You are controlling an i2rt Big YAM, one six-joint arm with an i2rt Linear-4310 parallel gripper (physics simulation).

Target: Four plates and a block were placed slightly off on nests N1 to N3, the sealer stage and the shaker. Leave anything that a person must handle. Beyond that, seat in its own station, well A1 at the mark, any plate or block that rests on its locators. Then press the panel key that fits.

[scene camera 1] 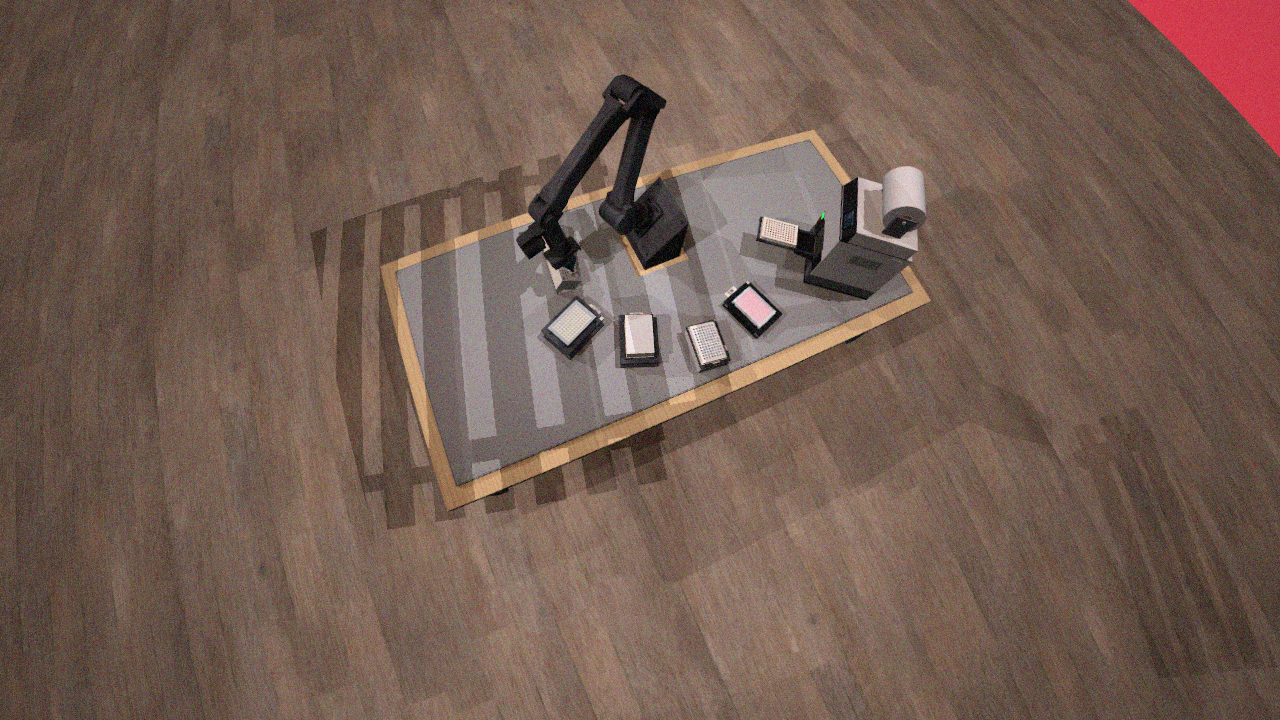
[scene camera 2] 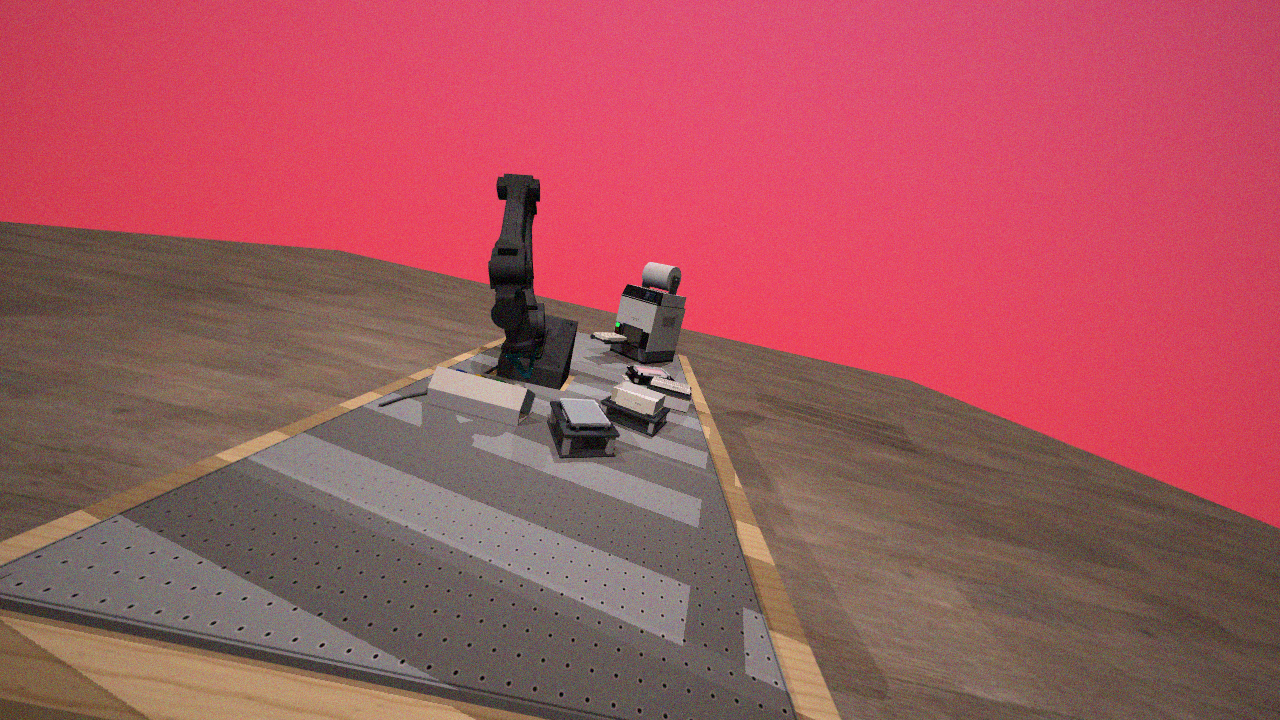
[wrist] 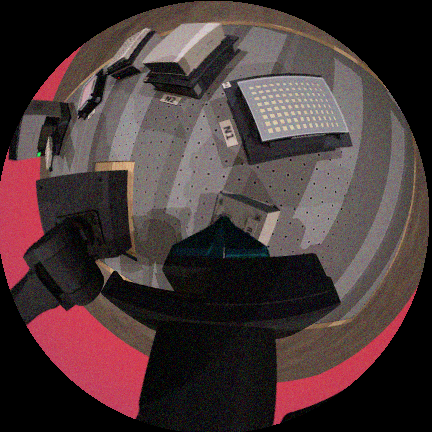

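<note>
My gripper (scene camera 1: 565, 263) (scene camera 2: 520, 365) (wrist: 224, 221) is shut and empty, its teal tips over the panel (scene camera 1: 564, 275) (scene camera 2: 478, 394) (wrist: 270, 226). The tips hide part of the panel; its lettering is mostly hidden. A plate with pale yellow wells (scene camera 1: 573, 322) (scene camera 2: 584, 412) (wrist: 297, 107) is on nest N1, its edge overhanging. A tall white piece (scene camera 1: 639, 334) (scene camera 2: 638, 399) (wrist: 185, 45) is on N2. A white welled plate (scene camera 1: 708, 343) (wrist: 131, 46) and a pink plate (scene camera 1: 752, 307) (wrist: 87, 93) are on dark stations farther along. Another plate (scene camera 1: 778, 231) (scene camera 2: 609, 337) is on the sealer stage.
The sealer (scene camera 1: 863, 246) (scene camera 2: 650, 322) with its white roll (scene camera 1: 904, 194) (scene camera 2: 661, 275) stands at the far end, a green light on it. The arm's dark base (scene camera 1: 659, 228) (wrist: 82, 205) stands between panel and sealer. A wooden border (scene camera 1: 420, 394) edges the perforated table.
</note>
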